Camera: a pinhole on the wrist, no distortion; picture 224 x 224 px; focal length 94.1 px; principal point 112.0 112.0 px. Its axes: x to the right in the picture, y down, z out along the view. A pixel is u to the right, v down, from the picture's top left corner.
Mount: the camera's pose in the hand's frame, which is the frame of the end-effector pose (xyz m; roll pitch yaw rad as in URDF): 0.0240 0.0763 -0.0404 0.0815 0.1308 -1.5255
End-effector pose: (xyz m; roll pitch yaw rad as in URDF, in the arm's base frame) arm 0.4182 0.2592 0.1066 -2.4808 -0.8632 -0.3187
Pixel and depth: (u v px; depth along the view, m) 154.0 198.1 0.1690
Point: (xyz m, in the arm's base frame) 0.6178 0.2899 0.1747
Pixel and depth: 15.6 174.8 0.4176
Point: 1.0052 -0.0206 -0.1150
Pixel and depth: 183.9 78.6 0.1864
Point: 0.4610 0.3990 0.0441
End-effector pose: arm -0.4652 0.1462 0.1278 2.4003 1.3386 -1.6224
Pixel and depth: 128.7 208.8 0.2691
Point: -0.6246 0.2615 -0.1868
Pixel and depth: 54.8 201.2 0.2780
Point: -0.8113 0.1623 -0.1368
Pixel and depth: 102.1 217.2 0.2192
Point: -0.6553 0.1898 -0.1376
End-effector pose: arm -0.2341 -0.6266 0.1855 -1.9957 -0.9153 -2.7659
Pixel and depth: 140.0 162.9 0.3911
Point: -0.2738 -1.0202 0.3115
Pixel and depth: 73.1 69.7 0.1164
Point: -0.2974 -0.6794 0.0761
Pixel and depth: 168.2 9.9 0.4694
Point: 0.2952 -0.8813 -0.1462
